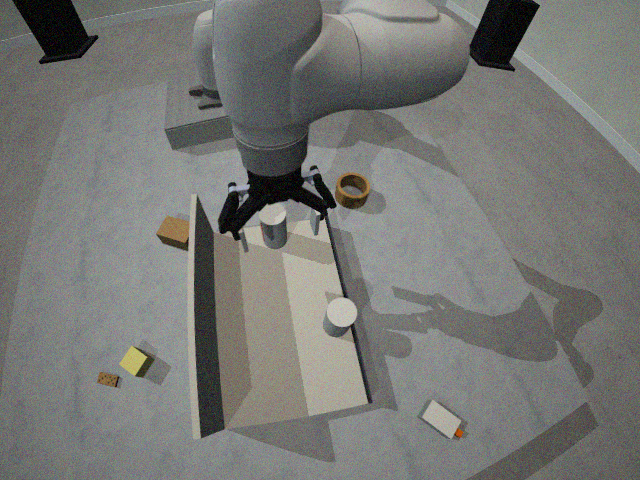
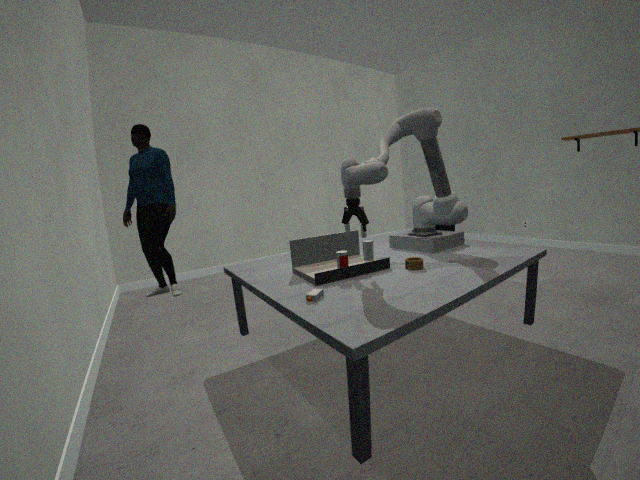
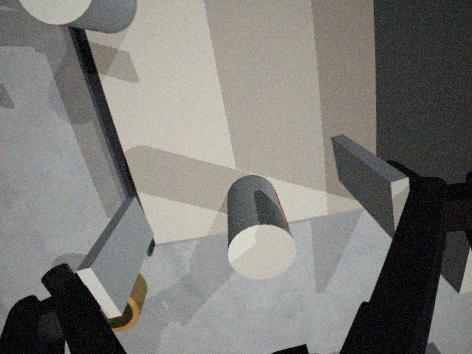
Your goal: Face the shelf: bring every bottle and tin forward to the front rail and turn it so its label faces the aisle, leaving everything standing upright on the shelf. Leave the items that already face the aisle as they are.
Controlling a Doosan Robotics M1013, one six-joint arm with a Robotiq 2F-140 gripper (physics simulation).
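Seen in the pictures: gripper, between the fingertips: [image 1: 280,237] [image 2: 355,236] [image 3: 237,188]; arm's base, origin of its link: [image 2: 424,234].
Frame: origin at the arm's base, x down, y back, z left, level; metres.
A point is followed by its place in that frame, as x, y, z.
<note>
The low shelf has a tall back panel [image 1: 205,320] {-0.031, -0.794, 0.028} [image 2: 323,250] {-0.011, -0.795, 0.028} [image 3: 425,75] {-0.030, -0.709, 0.020} and a dark front rail [image 1: 359,360] {0.044, -0.881, 0.326} [image 2: 356,271] {0.065, -0.736, 0.317} [image 3: 101,107] {0.038, -0.698, 0.310}. A grey tin with a white top [image 1: 273,229] {-0.034, -0.600, 0.164} [image 2: 367,251] {0.002, -0.590, 0.187} [image 3: 260,250] {-0.053, -0.575, 0.165} stands upright at the shelf's end nearest the robot base, back from the rail. A sliver of its red label shows on the side toward the back panel. A second tin [image 1: 339,316] {-0.043, -0.805, 0.282} [image 2: 342,259] {-0.010, -0.808, 0.314} [image 3: 107,17] {-0.003, -0.774, 0.270} stands upright close by the rail, its red label facing outward over it. My gripper [image 1: 279,231] {-0.090, -0.654, 0.180} [image 2: 355,229] {-0.090, -0.654, 0.180} [image 3: 237,188] {-0.090, -0.654, 0.180} is open and empty, fingertips spread above the first tin.
A wooden ring [image 1: 352,201] {0.057, -0.463, 0.376} [image 2: 414,266] {0.069, -0.446, 0.422} lies beyond the rail. A white box with an orange cap [image 1: 440,418] {0.063, -1.027, 0.487} [image 2: 314,294] {0.063, -1.041, 0.521} lies on the table's front part. Behind the back panel are a brown block [image 1: 174,231] {0.041, -0.543, -0.095}, a yellow cube [image 1: 134,361] {0.053, -0.859, -0.155} and a small brown piece [image 1: 108,379] {0.083, -0.896, -0.230}. A person [image 2: 149,175] stands beyond the table.
</note>
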